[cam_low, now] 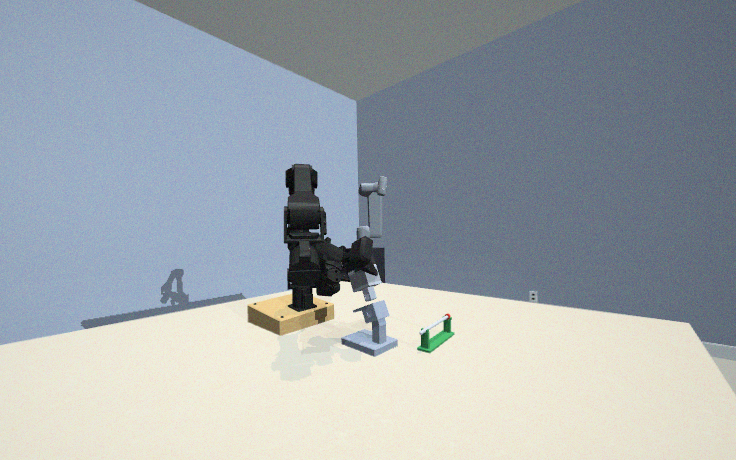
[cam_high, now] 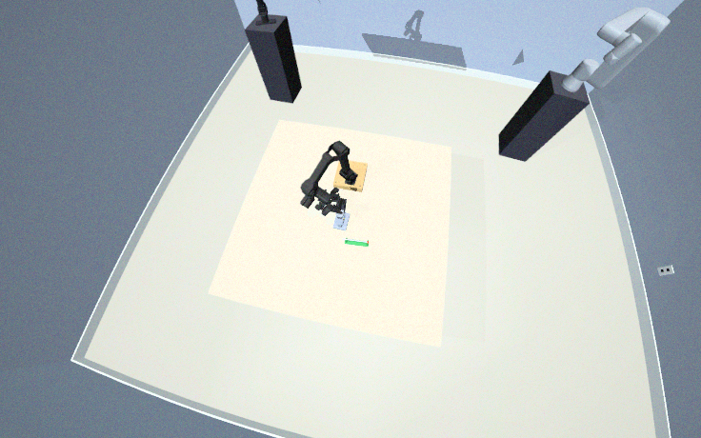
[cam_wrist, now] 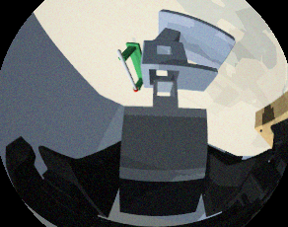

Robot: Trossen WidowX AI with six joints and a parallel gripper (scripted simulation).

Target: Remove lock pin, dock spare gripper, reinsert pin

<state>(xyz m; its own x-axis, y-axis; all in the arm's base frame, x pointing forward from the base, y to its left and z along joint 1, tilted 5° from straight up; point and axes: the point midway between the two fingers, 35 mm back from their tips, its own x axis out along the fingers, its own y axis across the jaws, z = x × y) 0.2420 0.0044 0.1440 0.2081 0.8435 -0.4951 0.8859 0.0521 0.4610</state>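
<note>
My gripper tip is now 120 mm short of the green cradle, 110 mm to the right of it and 130 mm above it. Round my gripper tip: grey mount (20 mm ahead, 10 mm to the right, 100 mm below); spare gripper (10 mm to the right).
</note>
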